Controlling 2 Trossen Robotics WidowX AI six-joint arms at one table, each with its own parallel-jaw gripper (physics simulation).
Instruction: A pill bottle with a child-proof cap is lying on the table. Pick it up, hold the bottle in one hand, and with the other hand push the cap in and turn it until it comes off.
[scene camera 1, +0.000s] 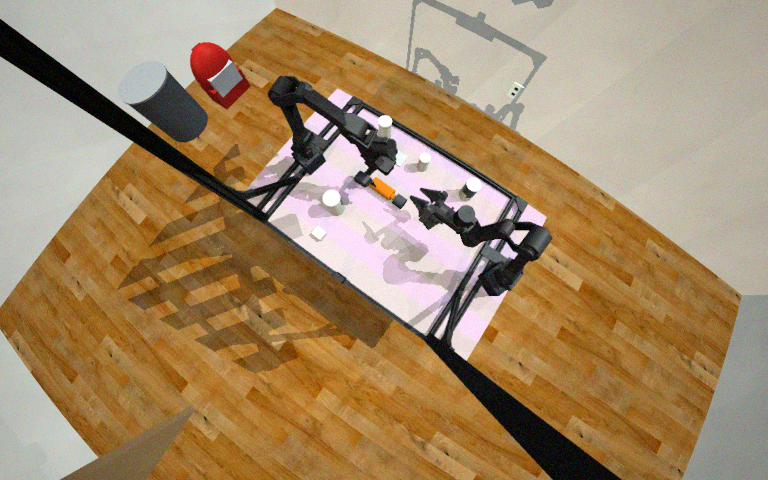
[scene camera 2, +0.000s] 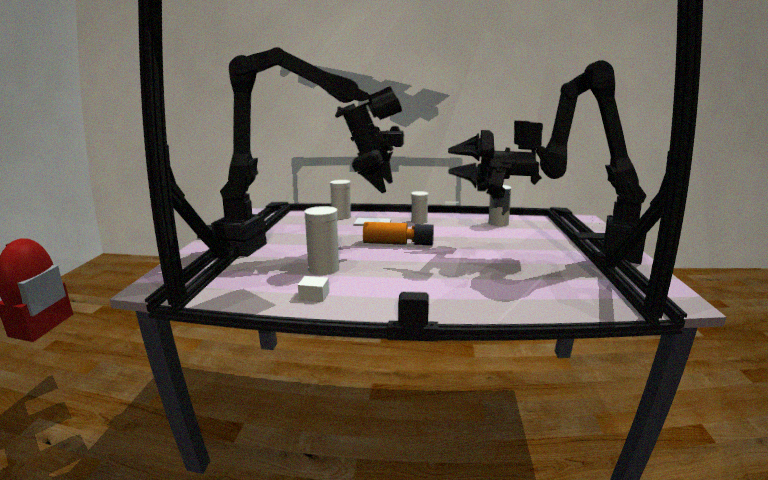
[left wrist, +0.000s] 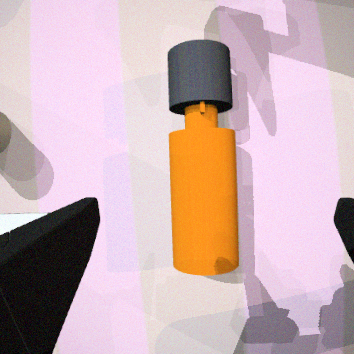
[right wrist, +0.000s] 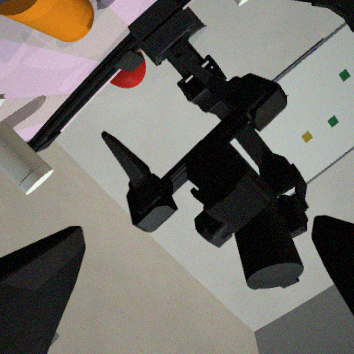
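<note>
The pill bottle (scene camera 1: 383, 188) (scene camera 2: 385, 232) (left wrist: 204, 200) (right wrist: 65, 20) is orange and lies on its side mid-table. Its dark grey cap (scene camera 1: 399, 201) (scene camera 2: 424, 234) (left wrist: 200, 75) is on the neck and points right in scene camera 2. My left gripper (scene camera 1: 374, 171) (scene camera 2: 386, 186) (left wrist: 219, 209) is open and empty, tilted downward above the bottle; in the left wrist view the orange body shows between its fingertips. My right gripper (scene camera 1: 416, 194) (scene camera 2: 450, 160) is open and empty, above the table to the right of the cap, its fingers pointing left in scene camera 2.
A tall white cylinder (scene camera 1: 332, 202) (scene camera 2: 321, 243) and a small white block (scene camera 1: 318, 232) (scene camera 2: 313, 288) stand nearer the front. Several cylinders stand behind the bottle, one (scene camera 2: 419, 207) directly behind. A flat pale piece (scene camera 2: 372, 221) lies there too. A black frame (scene camera 2: 254, 326) edges the table.
</note>
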